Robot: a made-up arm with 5 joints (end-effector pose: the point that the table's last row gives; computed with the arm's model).
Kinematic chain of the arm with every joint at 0, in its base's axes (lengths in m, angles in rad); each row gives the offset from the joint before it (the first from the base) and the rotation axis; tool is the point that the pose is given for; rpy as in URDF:
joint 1: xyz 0 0 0.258 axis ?
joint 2: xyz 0 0 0 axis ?
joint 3: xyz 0.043 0 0.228 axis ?
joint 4: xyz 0.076 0 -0.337 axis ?
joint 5: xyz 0.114 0 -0.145 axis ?
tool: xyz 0 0 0 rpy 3.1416 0 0
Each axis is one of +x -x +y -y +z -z.
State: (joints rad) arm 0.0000 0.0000 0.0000 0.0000 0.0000
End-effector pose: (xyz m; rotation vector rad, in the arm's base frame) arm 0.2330 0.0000 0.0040 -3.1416 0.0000 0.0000
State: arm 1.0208 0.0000 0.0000 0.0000 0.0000
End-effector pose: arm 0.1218 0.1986 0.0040 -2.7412 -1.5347 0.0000
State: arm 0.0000 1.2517 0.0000 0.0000 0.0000
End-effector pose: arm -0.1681 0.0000 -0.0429 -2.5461 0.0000 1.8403
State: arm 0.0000 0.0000 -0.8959 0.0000 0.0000
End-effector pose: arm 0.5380 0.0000 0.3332 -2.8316 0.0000 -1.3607
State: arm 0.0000 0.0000 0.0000 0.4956 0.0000
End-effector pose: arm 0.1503 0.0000 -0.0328 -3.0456 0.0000 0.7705
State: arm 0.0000 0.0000 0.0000 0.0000 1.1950
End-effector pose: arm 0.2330 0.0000 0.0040 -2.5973 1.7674 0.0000
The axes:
joint 1: +z
joint 2: +y
joint 3: +y
joint 4: +y
joint 5: -z

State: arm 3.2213 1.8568 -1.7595 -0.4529 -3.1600
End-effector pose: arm -0.4056 -0.0324 -0.2866 3.0777 0.1511 -0.5535
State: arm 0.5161 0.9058 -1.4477 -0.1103 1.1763
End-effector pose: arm 0.5423 0.3077 0.0693 -2.4528 0.8404 -0.5812
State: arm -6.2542 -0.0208 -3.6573 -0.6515 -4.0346
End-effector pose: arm -0.3763 -0.0109 0.6861 0.5436 -1.0944 -0.7575
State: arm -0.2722 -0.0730 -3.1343 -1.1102 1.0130
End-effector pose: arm -0.2402 0.0671 0.7704 1.1780 -0.8818 -2.0577
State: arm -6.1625 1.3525 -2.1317 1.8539 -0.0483
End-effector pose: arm 0.4463 0.0541 -0.0902 2.6580 0.2251 -1.5883
